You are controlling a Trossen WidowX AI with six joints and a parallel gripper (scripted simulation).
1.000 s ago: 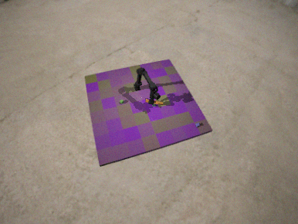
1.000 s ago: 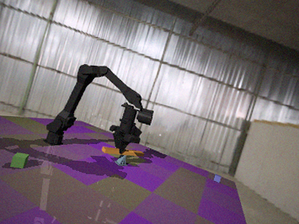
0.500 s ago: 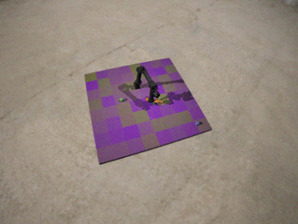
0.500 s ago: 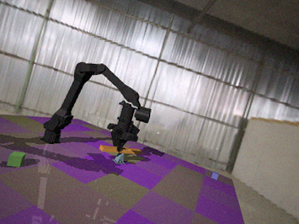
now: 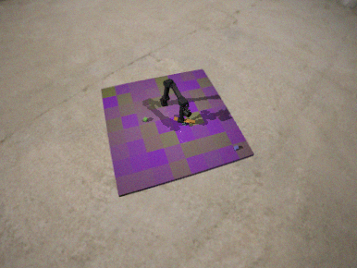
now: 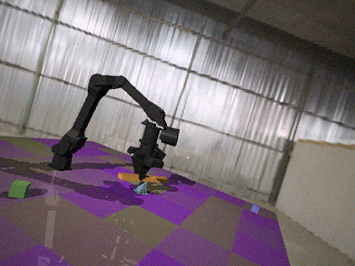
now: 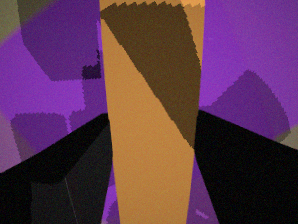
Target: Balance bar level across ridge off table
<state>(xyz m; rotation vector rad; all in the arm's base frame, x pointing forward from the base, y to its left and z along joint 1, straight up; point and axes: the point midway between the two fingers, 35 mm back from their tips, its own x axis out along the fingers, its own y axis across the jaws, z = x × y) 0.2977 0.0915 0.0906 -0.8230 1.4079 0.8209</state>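
My gripper tip is 1 cm short of the orange bar and 3 cm to the right of it. Also, from my gripper tip: green cube: 14 cm behind, 34 cm to the right, 4 cm below; then small blue cube: 44 cm ahead, 41 cm to the left, 4 cm below.
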